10 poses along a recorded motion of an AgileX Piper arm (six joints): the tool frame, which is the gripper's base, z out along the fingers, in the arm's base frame.
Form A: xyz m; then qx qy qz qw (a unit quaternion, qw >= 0).
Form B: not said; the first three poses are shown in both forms.
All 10 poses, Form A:
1: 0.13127 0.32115 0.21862 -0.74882 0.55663 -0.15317 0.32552
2: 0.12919 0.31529 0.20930 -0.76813 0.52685 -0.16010 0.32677
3: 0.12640 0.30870 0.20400 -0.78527 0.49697 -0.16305 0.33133
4: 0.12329 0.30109 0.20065 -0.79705 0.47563 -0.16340 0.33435
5: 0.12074 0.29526 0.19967 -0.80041 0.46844 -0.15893 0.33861
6: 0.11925 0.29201 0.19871 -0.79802 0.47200 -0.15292 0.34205
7: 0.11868 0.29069 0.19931 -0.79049 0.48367 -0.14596 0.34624
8: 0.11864 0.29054 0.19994 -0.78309 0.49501 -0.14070 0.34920
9: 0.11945 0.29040 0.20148 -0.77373 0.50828 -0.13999 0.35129
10: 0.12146 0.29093 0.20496 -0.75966 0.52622 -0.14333 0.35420
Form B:
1: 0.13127 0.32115 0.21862 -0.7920 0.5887 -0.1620 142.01
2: 0.12919 0.31529 0.20930 -0.8127 0.5575 -0.1694 141.85
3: 0.12640 0.30870 0.20400 -0.8323 0.5267 -0.1728 141.30
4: 0.12329 0.30109 0.20065 -0.8457 0.5047 -0.1734 140.93
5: 0.12074 0.29526 0.19967 -0.8507 0.4978 -0.1689 140.42
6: 0.11925 0.29201 0.19871 -0.8492 0.5023 -0.1627 140.00
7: 0.11868 0.29069 0.19931 -0.8426 0.5156 -0.1556 139.48
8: 0.11864 0.29054 0.19994 -0.8357 0.5283 -0.1502 139.12
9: 0.11945 0.29040 0.20148 -0.8264 0.5429 -0.1495 138.87
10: 0.12146 0.29093 0.20496 -0.8123 0.5627 -0.1533 138.51
